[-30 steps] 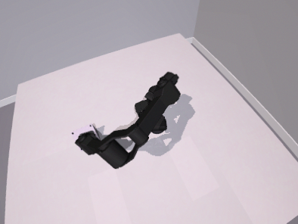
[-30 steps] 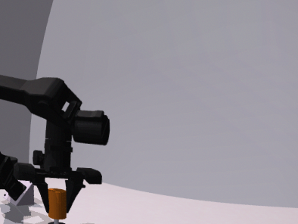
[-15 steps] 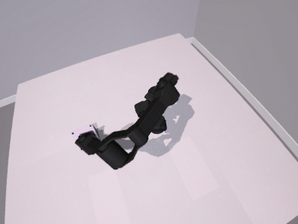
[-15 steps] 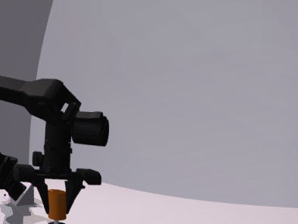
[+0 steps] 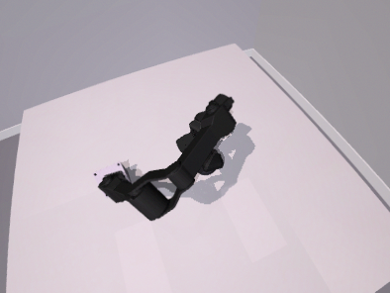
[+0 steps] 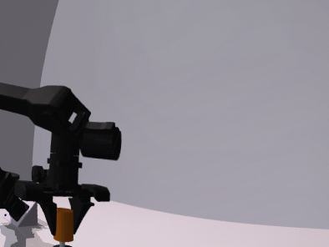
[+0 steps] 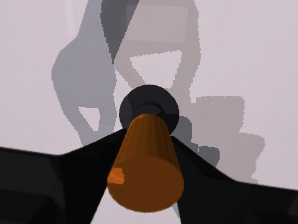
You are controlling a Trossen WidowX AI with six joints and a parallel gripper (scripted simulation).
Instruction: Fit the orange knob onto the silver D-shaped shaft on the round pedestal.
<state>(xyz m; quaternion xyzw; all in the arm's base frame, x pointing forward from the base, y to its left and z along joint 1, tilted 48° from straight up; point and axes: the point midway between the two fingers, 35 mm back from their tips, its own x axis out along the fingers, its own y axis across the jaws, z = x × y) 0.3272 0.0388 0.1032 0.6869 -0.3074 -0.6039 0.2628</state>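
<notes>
My gripper tip is now 40 mm above the round pedestal. From my gripper tip the other things lie so: orange knob (30 mm above).
</notes>
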